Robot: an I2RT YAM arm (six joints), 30 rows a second.
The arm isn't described. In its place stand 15 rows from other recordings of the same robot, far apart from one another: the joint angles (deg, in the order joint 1, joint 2, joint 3, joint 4, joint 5, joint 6), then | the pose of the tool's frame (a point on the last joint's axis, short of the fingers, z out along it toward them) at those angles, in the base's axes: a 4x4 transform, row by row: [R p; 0 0 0 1], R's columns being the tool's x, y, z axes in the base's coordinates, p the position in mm.
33.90 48.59 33.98 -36.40 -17.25 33.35 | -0.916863 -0.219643 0.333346 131.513; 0.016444 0.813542 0.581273 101.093; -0.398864 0.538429 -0.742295 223.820; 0 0 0 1
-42.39 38.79 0.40 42.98 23.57 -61.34 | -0.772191 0.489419 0.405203 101.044; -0.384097 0.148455 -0.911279 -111.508; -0.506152 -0.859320 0.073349 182.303; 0 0 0 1
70.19 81.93 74.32 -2.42 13.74 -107.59 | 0.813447 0.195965 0.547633 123.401; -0.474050 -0.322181 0.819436 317.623; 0.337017 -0.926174 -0.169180 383.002; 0 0 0 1
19.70 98.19 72.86 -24.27 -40.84 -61.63 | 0.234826 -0.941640 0.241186 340.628; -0.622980 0.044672 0.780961 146.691; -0.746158 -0.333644 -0.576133 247.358; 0 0 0 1
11.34 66.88 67.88 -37.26 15.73 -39.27 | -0.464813 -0.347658 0.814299 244.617; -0.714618 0.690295 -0.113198 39.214; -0.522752 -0.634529 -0.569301 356.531; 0 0 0 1
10.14 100.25 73.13 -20.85 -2.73 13.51 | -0.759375 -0.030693 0.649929 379.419; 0.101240 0.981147 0.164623 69.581; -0.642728 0.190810 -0.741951 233.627; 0 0 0 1
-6.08 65.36 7.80 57.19 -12.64 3.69 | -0.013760 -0.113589 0.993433 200.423; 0.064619 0.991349 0.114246 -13.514; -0.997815 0.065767 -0.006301 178.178; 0 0 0 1
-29.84 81.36 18.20 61.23 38.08 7.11 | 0.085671 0.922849 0.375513 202.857; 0.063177 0.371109 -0.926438 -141.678; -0.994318 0.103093 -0.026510 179.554; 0 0 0 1
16.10 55.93 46.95 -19.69 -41.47 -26.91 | -0.064333 -0.891713 0.448006 196.954; -0.371540 0.438063 0.818571 81.386; -0.926186 -0.113791 -0.359489 304.909; 0 0 0 1
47.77 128.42 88.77 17.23 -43.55 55.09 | -0.937830 -0.341896 -0.059857 320.068; -0.148885 0.240471 0.959170 389.109; -0.313542 0.908450 -0.276424 172.140; 0 0 0 1
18.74 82.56 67.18 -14.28 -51.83 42.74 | -0.917991 -0.302933 0.255976 295.346; 0.131460 0.376518 0.917034 129.754; -0.374180 0.875480 -0.305817 320.645; 0 0 0 1
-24.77 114.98 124.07 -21.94 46.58 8.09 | -0.068914 0.950126 0.304156 406.784; 0.138328 0.311036 -0.940277 -216.180; -0.987986 -0.022725 -0.152864 428.859; 0 0 0 1
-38.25 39.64 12.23 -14.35 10.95 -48.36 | -0.884932 0.086924 0.457536 108.184; -0.236684 0.762160 -0.602572 -93.896; -0.401094 -0.641527 -0.653886 149.838; 0 0 0 1
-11.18 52.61 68.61 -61.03 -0.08 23.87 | -0.556617 0.457279 0.693595 153.164; 0.522502 0.841777 -0.135661 -30.221; -0.645887 0.286893 -0.707476 370.922; 0 0 0 1
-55.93 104.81 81.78 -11.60 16.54 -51.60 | -0.922898 0.325262 0.206065 229.915; 0.023601 0.581953 -0.812880 -358.058; -0.384319 -0.745342 -0.544760 266.656; 0 0 0 1
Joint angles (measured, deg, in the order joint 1, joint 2, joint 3, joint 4, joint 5, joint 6), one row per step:
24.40 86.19 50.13 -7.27 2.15 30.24
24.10 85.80 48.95 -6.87 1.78 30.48
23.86 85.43 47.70 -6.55 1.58 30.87
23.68 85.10 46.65 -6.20 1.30 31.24
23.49 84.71 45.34 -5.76 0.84 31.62
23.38 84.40 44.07 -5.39 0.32 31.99
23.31 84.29 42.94 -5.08 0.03 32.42
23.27 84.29 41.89 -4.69 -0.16 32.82
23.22 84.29 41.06 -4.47 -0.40 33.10
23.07 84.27 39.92 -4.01 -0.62 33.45
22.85 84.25 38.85 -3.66 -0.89 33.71
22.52 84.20 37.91 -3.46 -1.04 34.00
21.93 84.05 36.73 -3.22 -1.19 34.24
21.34 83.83 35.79 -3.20 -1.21 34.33
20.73 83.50 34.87 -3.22 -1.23 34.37
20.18 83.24 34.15 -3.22 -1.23 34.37
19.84 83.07 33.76 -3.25 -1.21 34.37
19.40 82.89 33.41 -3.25 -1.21 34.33
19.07 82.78 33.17 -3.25 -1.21 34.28
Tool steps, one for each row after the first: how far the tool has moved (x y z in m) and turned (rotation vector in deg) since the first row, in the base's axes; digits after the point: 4 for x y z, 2 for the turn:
-0.0027 -0.0028 -0.0039 0.23 0.52 -0.20
-0.0059 -0.0055 -0.0083 0.39 1.20 -0.56
-0.0086 -0.0075 -0.0119 0.67 1.71 -0.80
-0.0122 -0.0099 -0.0163 1.02 2.38 -0.93
-0.0158 -0.0117 -0.0211 1.36 3.18 -0.94
-0.0190 -0.0133 -0.0261 1.54 4.03 -1.13
-0.0218 -0.0146 -0.0310 1.66 4.79 -1.33
-0.0242 -0.0157 -0.0350 1.75 5.50 -1.43
-0.0271 -0.0176 -0.0401 1.86 6.26 -1.70
-0.0300 -0.0199 -0.0449 1.93 7.05 -1.95
-0.0325 -0.0225 -0.0491 1.96 7.81 -2.41
-0.0354 -0.0267 -0.0540 1.94 8.63 -3.11
-0.0379 -0.0307 -0.0576 1.78 9.29 -3.78
-0.0406 -0.0347 -0.0606 1.63 9.86 -4.43
-0.0425 -0.0381 -0.0629 1.50 10.28 -5.00
-0.0436 -0.0402 -0.0641 1.42 10.50 -5.37
-0.0444 -0.0426 -0.0650 1.37 10.64 -5.78
-0.0448 -0.0443 -0.0657 1.32 10.75 -6.08

